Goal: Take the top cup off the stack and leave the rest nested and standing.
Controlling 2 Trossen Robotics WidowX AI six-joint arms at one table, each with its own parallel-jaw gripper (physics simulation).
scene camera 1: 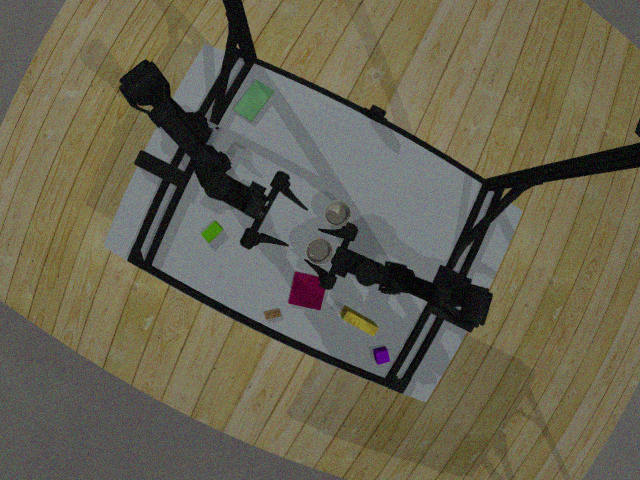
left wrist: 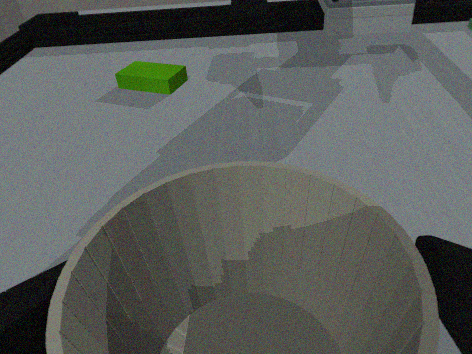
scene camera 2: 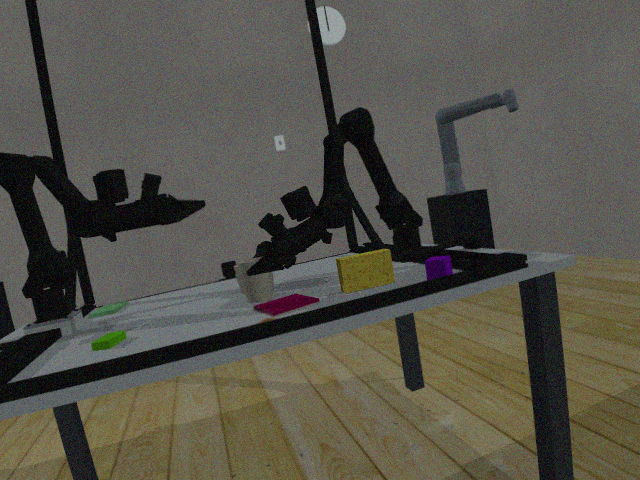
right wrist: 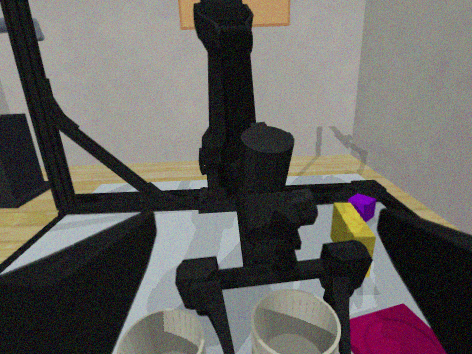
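Seen in the pictures: left gripper, between the fingertips: (scene camera 1: 311,244) (left wrist: 266,253) (scene camera 2: 243,273); right gripper, between the fingertips: (scene camera 1: 298,227) (scene camera 2: 205,203) (right wrist: 266,220); left arm's base, origin of its link: (scene camera 2: 408,249) (right wrist: 220,194); right arm's base, origin of its link: (scene camera 1: 199,134) (scene camera 2: 53,318).
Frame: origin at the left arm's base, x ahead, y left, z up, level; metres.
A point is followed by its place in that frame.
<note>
A beige cup or stack (scene camera 1: 318,250) {x 0.428, y 0.062, z 0.021 m} (scene camera 2: 261,287) (left wrist: 260,200) {x 0.461, y 0.055, z 0.059 m} (right wrist: 265,325) {x 0.407, y 0.040, z 0.041 m} stands upright at the middle of the table. A second beige cup or stack (scene camera 1: 337,212) {x 0.422, y -0.060, z 0.002 m} (scene camera 2: 240,276) (right wrist: 185,322) {x 0.395, y -0.037, z 0.040 m} stands upright close by, farther back in scene camera 2. How many cups are nested in each cannot be told. My left gripper (scene camera 1: 312,245) {x 0.454, y 0.054, z 0.043 m} (scene camera 2: 250,271) {x 0.454, y 0.054, z 0.043 m} is open and low, its fingers on either side of the first one near its rim. My right gripper (scene camera 1: 297,226) {x 0.505, y 0.024, z 0.211 m} (scene camera 2: 203,204) {x 0.505, y 0.024, z 0.211 m} is open and empty, raised well above the table to the left of both.
A magenta square (scene camera 1: 306,290) {x 0.409, y 0.188, z -0.013 m} (scene camera 2: 286,304) {x 0.408, y 0.209, z -0.013 m} lies close to the first cup. A yellow block (scene camera 1: 360,321) {x 0.235, y 0.200, z 0.049 m} (scene camera 2: 365,271) {x 0.237, y 0.220, z 0.014 m}, a purple cube (scene camera 1: 381,355) {x 0.116, y 0.282, z 0.018 m} (scene camera 2: 438,267) {x 0.121, y 0.304, z 0.004 m}, a small brown block (scene camera 1: 272,313) {x 0.475, y 0.296, z -0.013 m}, a green block (scene camera 1: 212,231) {x 0.738, y 0.141, z -0.007 m} (left wrist: 150,77) {x 0.721, y 0.140, z -0.006 m} and a pale green pad (scene camera 1: 253,100) {x 0.796, y -0.273, z -0.011 m} lie around.
</note>
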